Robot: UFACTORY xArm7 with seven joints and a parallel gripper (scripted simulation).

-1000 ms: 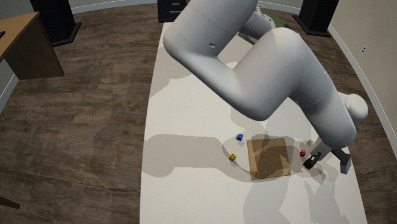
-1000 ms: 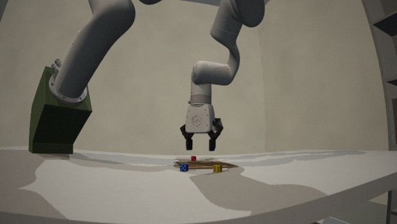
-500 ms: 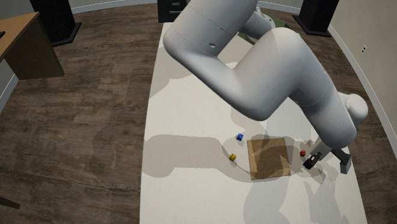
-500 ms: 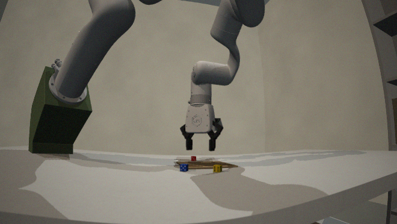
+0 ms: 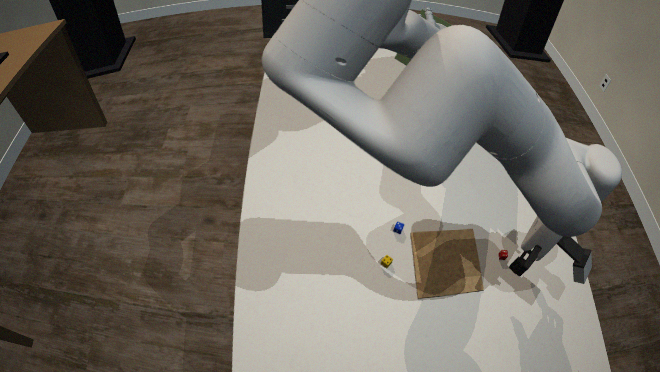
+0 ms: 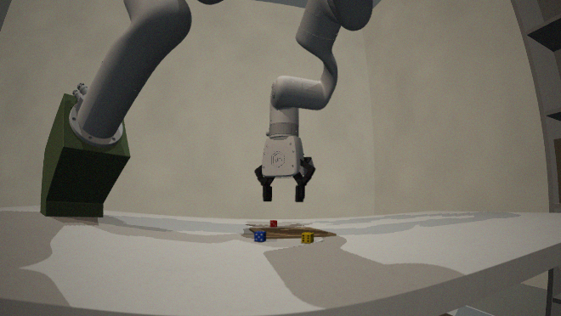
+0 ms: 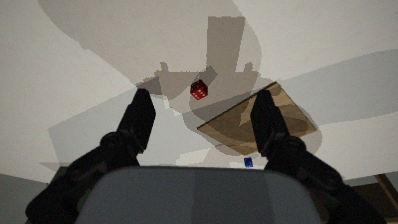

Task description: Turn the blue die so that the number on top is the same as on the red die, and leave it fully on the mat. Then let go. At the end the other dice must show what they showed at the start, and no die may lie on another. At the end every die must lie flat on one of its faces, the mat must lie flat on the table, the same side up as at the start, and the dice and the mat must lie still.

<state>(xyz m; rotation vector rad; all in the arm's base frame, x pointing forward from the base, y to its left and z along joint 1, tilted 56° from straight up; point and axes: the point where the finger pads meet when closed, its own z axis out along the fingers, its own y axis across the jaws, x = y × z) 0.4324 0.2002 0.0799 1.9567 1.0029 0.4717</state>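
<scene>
The blue die is 230 mm to the right of my hand, 130 mm behind it and 60 mm below it. Also, from my hand: mat: 150 mm to the right, 70 mm below, 40 mm behind; then red die: 60 mm below, 30 mm behind, 20 mm to the right; then yellow die: 270 mm to the right, 70 mm behind, 60 mm below.
</scene>
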